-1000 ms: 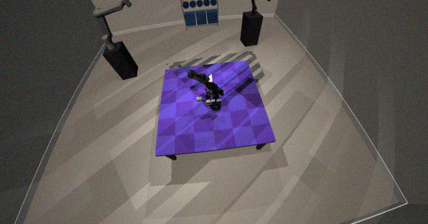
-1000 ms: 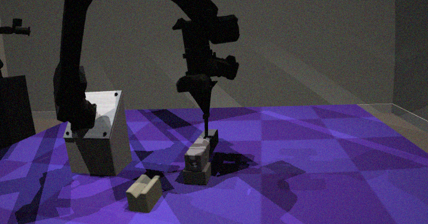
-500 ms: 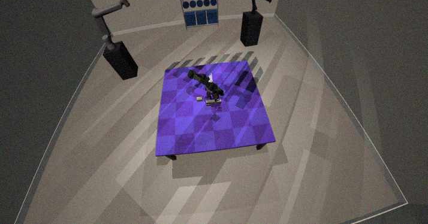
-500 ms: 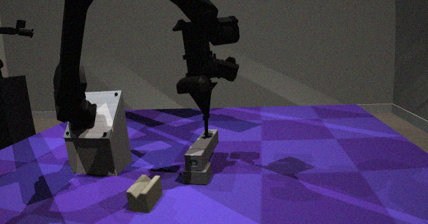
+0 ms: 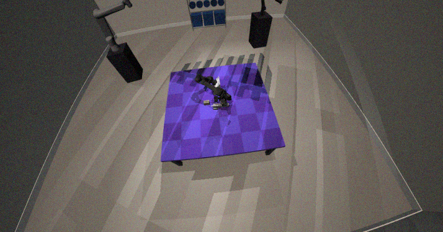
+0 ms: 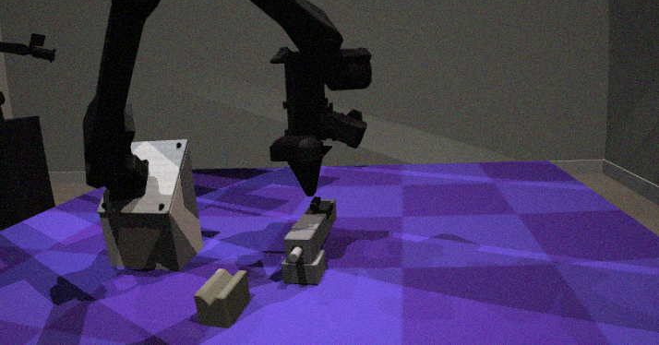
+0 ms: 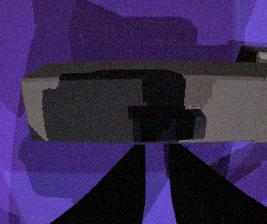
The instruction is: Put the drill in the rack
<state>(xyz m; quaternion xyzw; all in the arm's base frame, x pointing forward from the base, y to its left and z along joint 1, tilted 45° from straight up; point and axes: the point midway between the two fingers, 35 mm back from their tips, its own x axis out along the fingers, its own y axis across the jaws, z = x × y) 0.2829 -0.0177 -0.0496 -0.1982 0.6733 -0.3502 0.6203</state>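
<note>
Right now my gripper tip is 10 mm short of the black key and 30 mm above it. From my gripper tip the other things lie so: rack (100 mm behind, 180 mm to the right, 70 mm below).
</note>
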